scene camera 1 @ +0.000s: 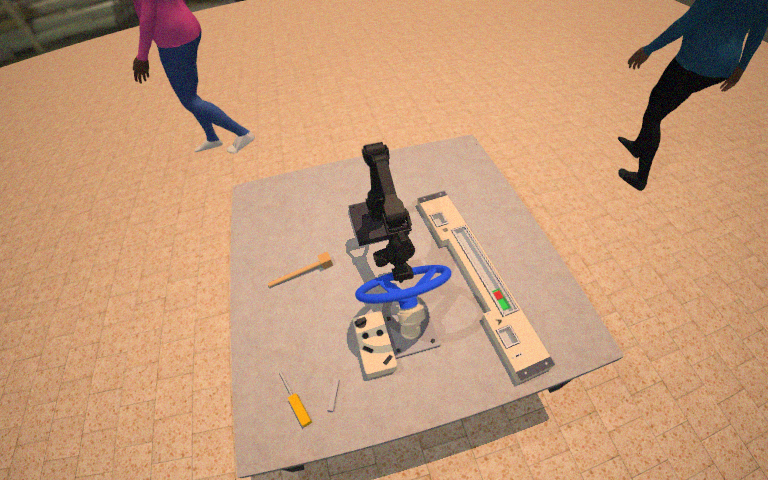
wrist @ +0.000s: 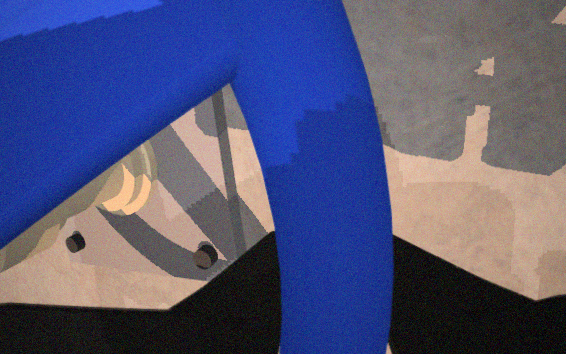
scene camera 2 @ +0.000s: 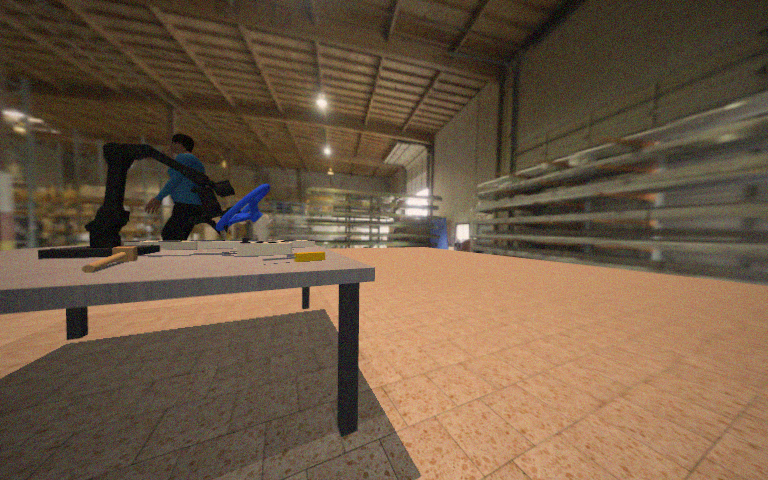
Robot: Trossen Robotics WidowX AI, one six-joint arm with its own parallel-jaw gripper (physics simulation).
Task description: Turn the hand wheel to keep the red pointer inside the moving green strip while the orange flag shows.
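Frame: origin at the arm's base, x ahead, y left, z up, level; centimetres.
Seen in the pictures: gripper, fingertip midpoint: (scene camera 1: 400,280) (scene camera 2: 223,233); arm's base, link origin: (scene camera 1: 378,214) (scene camera 2: 105,247).
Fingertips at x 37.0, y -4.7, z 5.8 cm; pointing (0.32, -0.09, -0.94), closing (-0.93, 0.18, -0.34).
Note:
Offsets run from my fingertips to a thing's middle. "*": to the spot under its first point. Level surfaces: height alone.
A blue hand wheel (scene camera 1: 430,278) (scene camera 2: 244,208) (wrist: 324,197) stands tilted on a beige post at the table's middle. My gripper (scene camera 1: 403,275) is shut on the wheel's far rim; in the wrist view the rim fills the frame between my dark fingers. A long beige gauge panel @(dz -4.7 cm) (scene camera 1: 449,233) lies to the right. In its slot the red pointer @(* dx +16.7, dy +30.7, dz -4.6 cm) (scene camera 1: 498,295) sits at the upper end of the green strip @(* dx +20.6, dy +30.8, dz -4.7 cm) (scene camera 1: 504,304). I see no orange flag.
A wooden mallet @(dx -22.1, dy -33.1, dz -7.0 cm) (scene camera 1: 301,270) lies at the left. A yellow-handled screwdriver @(dx +23.5, dy -45.8, dz -7.3 cm) (scene camera 1: 298,409) (scene camera 2: 309,256) and a grey pin @(dx +27.2, dy -33.4, dz -7.9 cm) (scene camera 1: 334,396) lie near the front edge. A beige control box (scene camera 1: 375,344) stands beside the wheel. A person (scene camera 1: 182,71) (scene camera 2: 182,200) walks nearby.

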